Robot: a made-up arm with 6 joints.
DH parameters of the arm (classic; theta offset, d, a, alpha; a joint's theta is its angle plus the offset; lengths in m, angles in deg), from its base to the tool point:
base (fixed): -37.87 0 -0.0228 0
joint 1: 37.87 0.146 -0.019 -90
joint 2: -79.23 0 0.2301 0
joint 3: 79.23 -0.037 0.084 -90
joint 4: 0 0.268 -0.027 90
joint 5: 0 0.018 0.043 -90
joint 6: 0 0.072 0.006 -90
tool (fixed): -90 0.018 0 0
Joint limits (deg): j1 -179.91..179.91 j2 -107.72..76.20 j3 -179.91..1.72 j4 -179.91..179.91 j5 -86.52..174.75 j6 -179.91..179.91
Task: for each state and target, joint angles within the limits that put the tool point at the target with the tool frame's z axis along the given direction. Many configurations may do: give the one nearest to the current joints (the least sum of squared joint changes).
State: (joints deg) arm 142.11 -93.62 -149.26 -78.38 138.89 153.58
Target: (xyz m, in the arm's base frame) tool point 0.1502 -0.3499 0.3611 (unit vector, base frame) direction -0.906 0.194 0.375
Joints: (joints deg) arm 104.00 -76.37 -153.47 -53.37 168.43 159.68
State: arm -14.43 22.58 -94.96 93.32 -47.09 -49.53
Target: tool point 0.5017 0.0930 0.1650 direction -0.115 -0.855 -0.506
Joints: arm 16.82 50.51 -109.44 89.59 -3.31 -51.43
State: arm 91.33 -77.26 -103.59 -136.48 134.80 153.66
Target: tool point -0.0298 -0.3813 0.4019 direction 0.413 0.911 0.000
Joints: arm 70.25 -84.36 -106.01 -121.31 157.83 151.60
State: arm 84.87 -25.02 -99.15 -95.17 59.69 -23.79
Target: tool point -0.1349 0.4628 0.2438 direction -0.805 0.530 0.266
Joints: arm 116.51 20.62 -81.52 -100.55 59.08 -44.30
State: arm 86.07 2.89 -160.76 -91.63 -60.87 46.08
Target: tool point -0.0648 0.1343 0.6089 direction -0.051 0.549 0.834
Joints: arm 106.59 -1.83 -135.96 -89.29 -83.84 80.72
